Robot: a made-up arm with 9 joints. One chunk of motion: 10 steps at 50 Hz.
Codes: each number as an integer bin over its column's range. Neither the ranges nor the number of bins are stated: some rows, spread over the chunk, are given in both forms.
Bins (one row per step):
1: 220 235 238 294 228 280
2: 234 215 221 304 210 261
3: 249 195 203 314 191 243
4: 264 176 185 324 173 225
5: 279 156 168 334 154 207
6: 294 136 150 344 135 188
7: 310 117 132 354 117 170
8: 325 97 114 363 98 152
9: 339 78 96 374 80 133
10: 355 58 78 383 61 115
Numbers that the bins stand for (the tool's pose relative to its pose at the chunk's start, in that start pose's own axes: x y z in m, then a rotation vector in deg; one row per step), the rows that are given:
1: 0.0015 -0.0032 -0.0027 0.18 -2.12 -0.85
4: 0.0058 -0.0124 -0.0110 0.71 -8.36 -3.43
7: 0.0103 -0.0217 -0.0193 1.23 -14.72 -6.02
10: 0.0147 -0.0309 -0.0278 1.75 -21.08 -8.60
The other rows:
2: 0.0029 -0.0063 -0.0054 0.35 -4.16 -1.74
3: 0.0044 -0.0095 -0.0082 0.53 -6.32 -2.59
5: 0.0073 -0.0156 -0.0137 0.88 -10.52 -4.28
6: 0.0088 -0.0187 -0.0165 1.06 -12.68 -5.17
8: 0.0118 -0.0248 -0.0222 1.39 -16.88 -6.86
9: 0.0132 -0.0278 -0.0250 1.59 -18.92 -7.75

